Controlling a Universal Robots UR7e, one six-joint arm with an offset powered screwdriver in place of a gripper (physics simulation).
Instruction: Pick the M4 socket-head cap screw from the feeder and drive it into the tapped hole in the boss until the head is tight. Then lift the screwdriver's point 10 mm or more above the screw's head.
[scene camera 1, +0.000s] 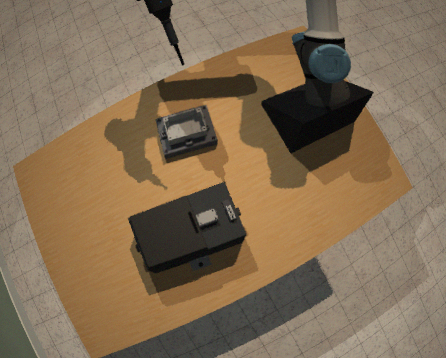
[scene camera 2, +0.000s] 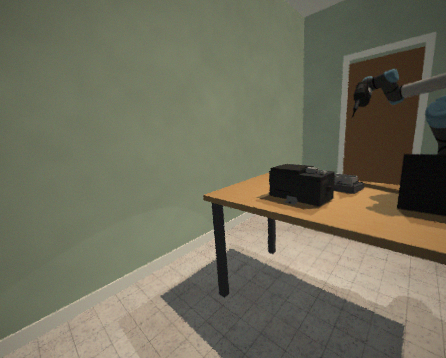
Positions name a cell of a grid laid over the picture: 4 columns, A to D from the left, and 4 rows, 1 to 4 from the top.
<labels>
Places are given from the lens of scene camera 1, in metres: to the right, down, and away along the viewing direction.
black feeder (scene camera 1: B3): -0.01, 0.14, 1.11
</labels>
